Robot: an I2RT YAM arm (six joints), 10 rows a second.
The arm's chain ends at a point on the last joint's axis. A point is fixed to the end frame.
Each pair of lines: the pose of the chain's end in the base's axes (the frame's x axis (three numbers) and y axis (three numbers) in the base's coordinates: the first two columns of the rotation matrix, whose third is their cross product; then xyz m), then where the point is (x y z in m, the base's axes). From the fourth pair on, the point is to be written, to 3 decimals.
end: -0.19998, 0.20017, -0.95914, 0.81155, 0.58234, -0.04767, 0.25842, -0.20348, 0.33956
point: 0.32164 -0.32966 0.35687
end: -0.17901, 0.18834, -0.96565, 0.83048, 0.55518, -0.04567, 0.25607, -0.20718, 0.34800
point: 0.31493 -0.33496 0.36860
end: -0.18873, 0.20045, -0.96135, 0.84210, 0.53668, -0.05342, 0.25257, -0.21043, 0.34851
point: 0.30881 -0.33968 0.36721
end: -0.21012, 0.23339, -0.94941, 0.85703, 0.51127, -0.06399, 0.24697, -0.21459, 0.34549
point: 0.300 -0.346 0.359
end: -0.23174, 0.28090, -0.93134, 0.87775, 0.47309, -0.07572, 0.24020, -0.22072, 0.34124
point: 0.287 -0.355 0.348
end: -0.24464, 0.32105, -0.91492, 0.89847, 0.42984, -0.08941, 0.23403, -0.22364, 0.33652
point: 0.274 -0.360 0.338
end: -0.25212, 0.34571, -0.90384, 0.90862, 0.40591, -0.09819, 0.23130, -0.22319, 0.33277
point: 0.267 -0.361 0.330
